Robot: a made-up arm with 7 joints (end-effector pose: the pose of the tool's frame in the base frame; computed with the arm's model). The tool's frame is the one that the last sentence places.
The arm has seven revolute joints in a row. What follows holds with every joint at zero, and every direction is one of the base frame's.
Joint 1 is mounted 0.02 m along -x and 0.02 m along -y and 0.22 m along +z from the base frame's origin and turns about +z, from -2.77 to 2.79 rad.
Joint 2 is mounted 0.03 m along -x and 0.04 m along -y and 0.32 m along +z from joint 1 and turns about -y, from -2.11 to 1.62 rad.
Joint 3 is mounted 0.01 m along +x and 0.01 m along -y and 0.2 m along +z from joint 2 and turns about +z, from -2.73 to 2.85 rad.
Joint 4 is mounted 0.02 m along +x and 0.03 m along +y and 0.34 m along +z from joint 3 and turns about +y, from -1.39 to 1.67 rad.
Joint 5 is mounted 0.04 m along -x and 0.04 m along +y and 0.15 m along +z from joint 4 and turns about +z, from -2.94 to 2.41 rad.
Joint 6 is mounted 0.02 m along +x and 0.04 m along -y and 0.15 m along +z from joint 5 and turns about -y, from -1.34 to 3.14 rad.
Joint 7 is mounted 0.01 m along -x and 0.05 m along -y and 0.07 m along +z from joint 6 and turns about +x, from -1.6 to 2.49 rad.
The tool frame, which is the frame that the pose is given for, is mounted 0.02 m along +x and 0.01 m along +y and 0.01 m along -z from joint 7; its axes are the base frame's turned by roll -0.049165, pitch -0.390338 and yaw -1.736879 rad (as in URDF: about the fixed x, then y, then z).
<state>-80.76 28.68 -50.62 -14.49 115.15 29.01 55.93</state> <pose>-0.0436 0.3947 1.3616 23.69 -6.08 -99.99</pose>
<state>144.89 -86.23 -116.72 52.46 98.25 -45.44 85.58</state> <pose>-0.3616 0.7126 0.5721 -102.39 -30.71 -59.74</pose>
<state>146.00 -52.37 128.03 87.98 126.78 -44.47 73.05</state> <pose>-0.2646 -0.0084 1.1772 6.89 56.64 -8.81</pose>
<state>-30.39 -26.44 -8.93 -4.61 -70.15 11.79 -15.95</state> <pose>0.2106 -0.1631 1.3822 21.65 -56.27 135.96</pose>
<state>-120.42 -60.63 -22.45 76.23 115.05 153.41 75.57</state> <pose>-0.3831 -0.4939 0.5691 -125.31 61.33 -68.68</pose>
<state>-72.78 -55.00 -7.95 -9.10 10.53 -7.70 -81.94</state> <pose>0.1219 -0.7035 1.0647 -106.97 -43.95 -50.87</pose>
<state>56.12 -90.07 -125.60 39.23 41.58 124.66 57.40</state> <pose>0.5360 0.4880 0.6423 41.21 -44.24 -72.74</pose>
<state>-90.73 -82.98 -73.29 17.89 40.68 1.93 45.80</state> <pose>-0.2280 -0.8745 0.5626 -78.08 -35.45 131.91</pose>
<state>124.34 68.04 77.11 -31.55 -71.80 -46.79 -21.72</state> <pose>0.6416 -0.4804 0.8077 35.38 -27.51 31.59</pose>
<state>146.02 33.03 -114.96 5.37 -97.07 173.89 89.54</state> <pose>0.2812 -0.2084 1.2492 80.22 -48.68 -69.52</pose>
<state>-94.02 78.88 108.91 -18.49 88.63 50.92 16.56</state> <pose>-0.0737 0.8838 0.6953 -29.01 3.63 12.14</pose>
